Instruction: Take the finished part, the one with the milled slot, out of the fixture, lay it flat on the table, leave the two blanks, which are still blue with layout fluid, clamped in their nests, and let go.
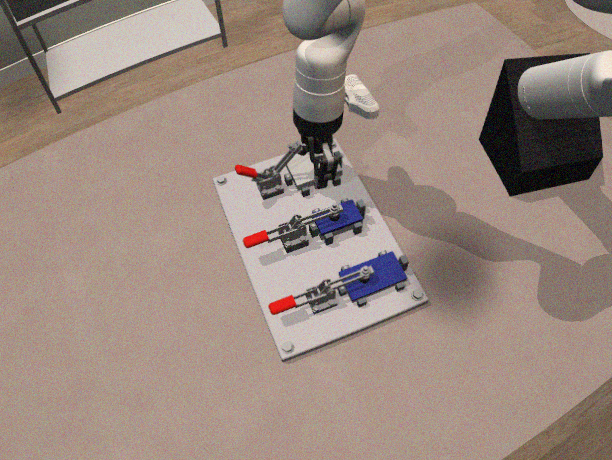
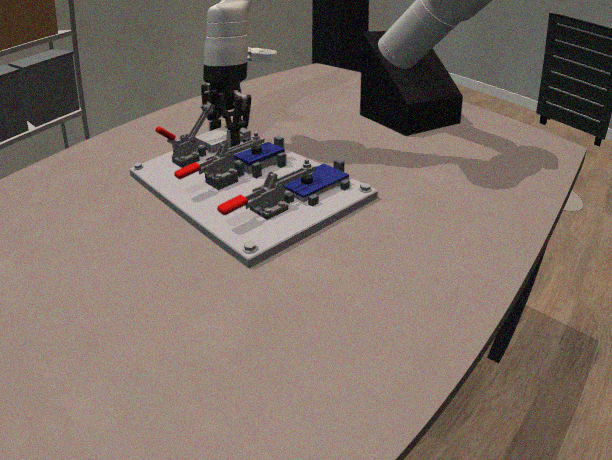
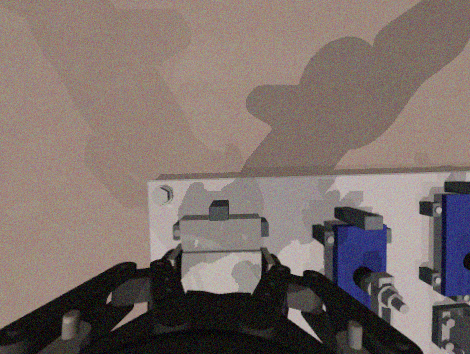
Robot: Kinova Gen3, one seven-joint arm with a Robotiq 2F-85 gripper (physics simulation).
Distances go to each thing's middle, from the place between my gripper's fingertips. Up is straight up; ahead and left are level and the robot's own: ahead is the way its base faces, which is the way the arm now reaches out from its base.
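Finished part [image 1: 301, 169]: 10 mm above my hand. White fixture plate [image 1: 274, 274]: from my hand 40 mm ahead, 110 mm to the left, 10 mm below. Going by their middles, nearest to my hand of the things named here: the finished part.
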